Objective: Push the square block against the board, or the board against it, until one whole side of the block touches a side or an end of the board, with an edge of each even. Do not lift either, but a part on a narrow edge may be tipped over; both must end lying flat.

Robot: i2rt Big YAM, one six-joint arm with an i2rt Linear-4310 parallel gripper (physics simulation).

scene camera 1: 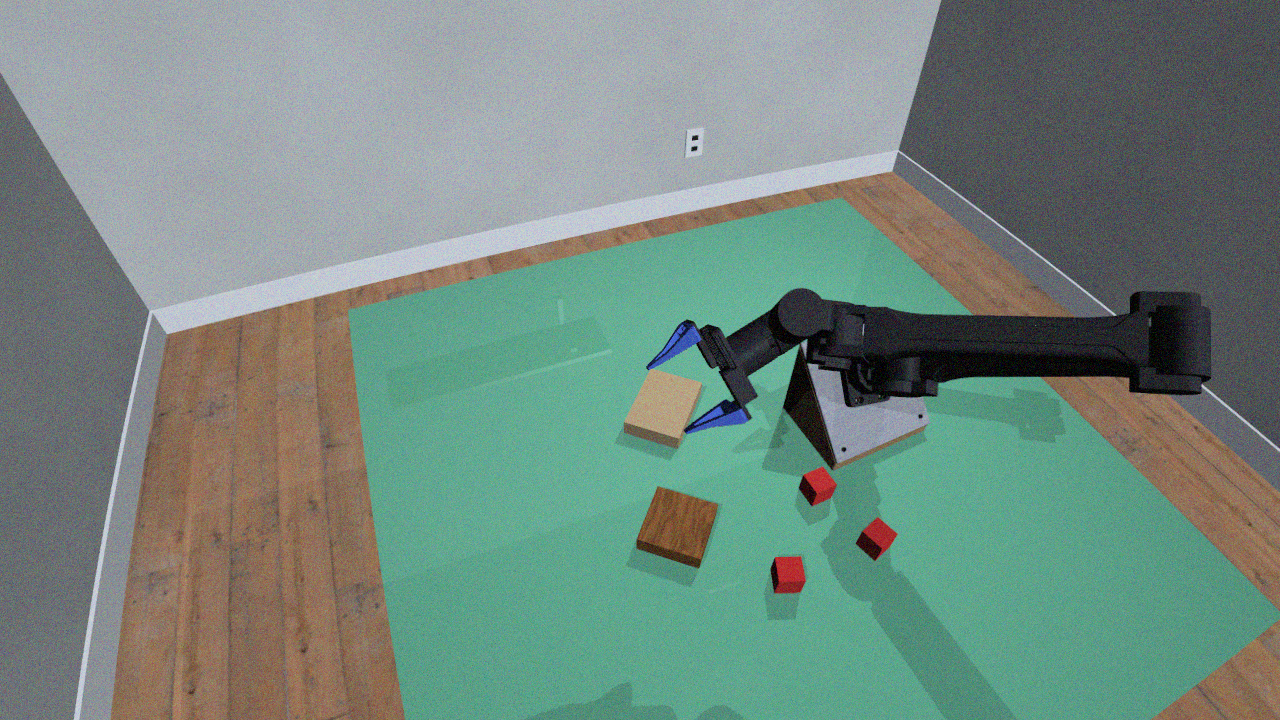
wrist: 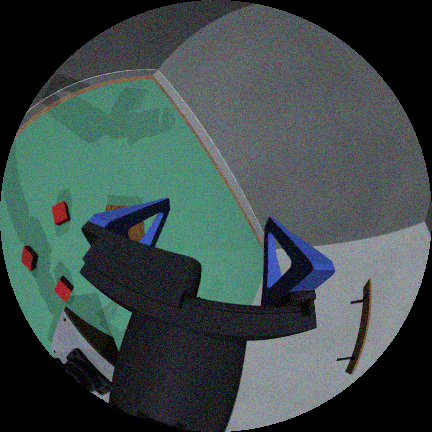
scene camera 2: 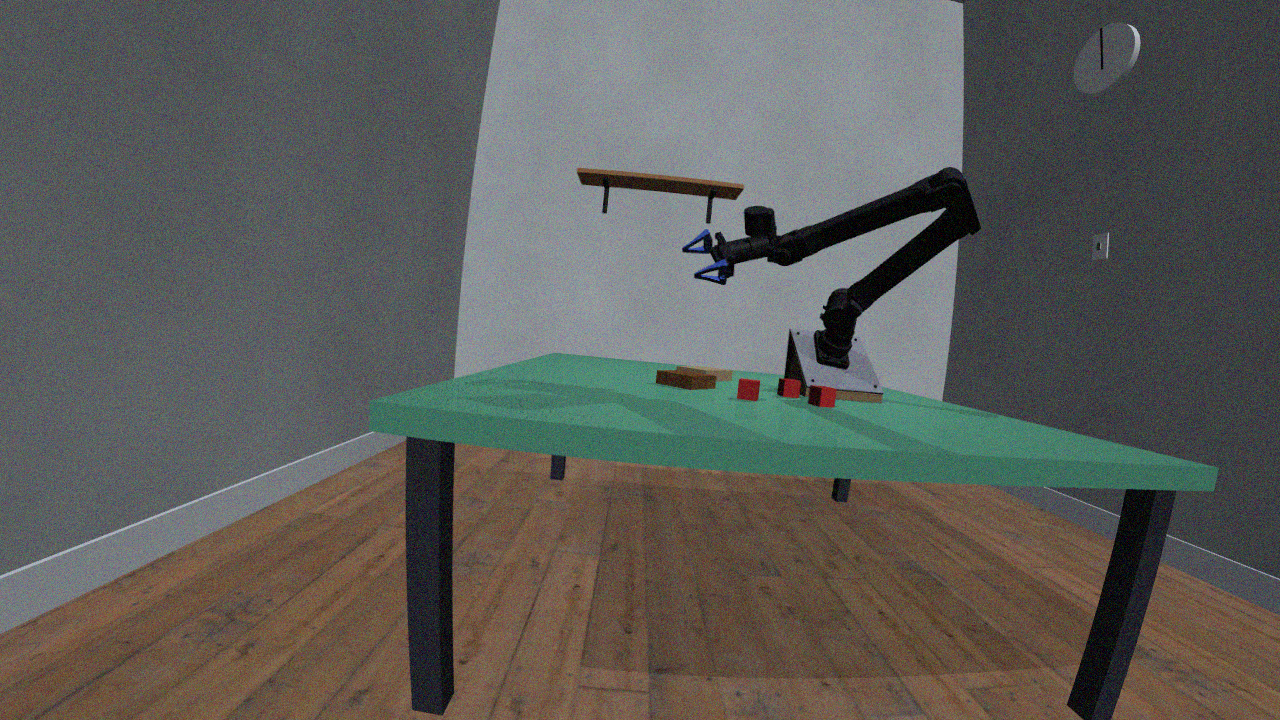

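Seen in the pictures: gripper, fingertip midpoint: [scene camera 1: 666,400] [wrist: 217,212] [scene camera 2: 688,262]; arm's base, origin of the base link: [scene camera 1: 860,370] [scene camera 2: 830,351].
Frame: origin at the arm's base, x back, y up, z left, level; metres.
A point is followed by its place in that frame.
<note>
A light tan wooden piece [scene camera 1: 663,400] {x -0.326, y -0.087, z -0.106 m} [scene camera 2: 718,373] {x -0.290, y -0.095, z -0.066 m} lies flat on the green table. A dark brown wooden piece [scene camera 1: 678,524] {x -0.386, y -0.087, z 0.142 m} [scene camera 2: 685,380] {x -0.388, y -0.099, z 0.198 m} [wrist: 136,233] {x -0.398, y -0.087, z 0.104 m} lies flat nearer scene camera 1, with a gap between the two. Both look nearly square, so I cannot tell surely which is the board. In the wrist view the dark piece is partly hidden behind a finger, and the tan piece does not show. My gripper [scene camera 1: 666,400] {x -0.408, y 0.179, z 0.110 m} [scene camera 2: 690,261] {x -0.408, y 0.179, z 0.110 m} [wrist: 217,212] {x -0.408, y 0.179, z 0.110 m} is open and empty, high above the table. In scene camera 1 its blue fingers appear around the tan piece, but they are well above it.
Three red cubes [scene camera 1: 818,486] {x -0.147, y -0.077, z 0.151 m} [scene camera 1: 876,538] {x -0.105, y -0.077, z 0.265 m} [scene camera 1: 788,574] {x -0.263, y -0.077, z 0.275 m} lie to the right of the dark piece in scene camera 1. The arm's grey wedge base [scene camera 1: 872,425] {x 0.000, y -0.066, z 0.074 m} [scene camera 2: 845,368] {x 0.030, y -0.040, z 0.048 m} stands right of the tan piece. A wall shelf [scene camera 2: 660,182] [wrist: 361,330] hangs behind the table.
</note>
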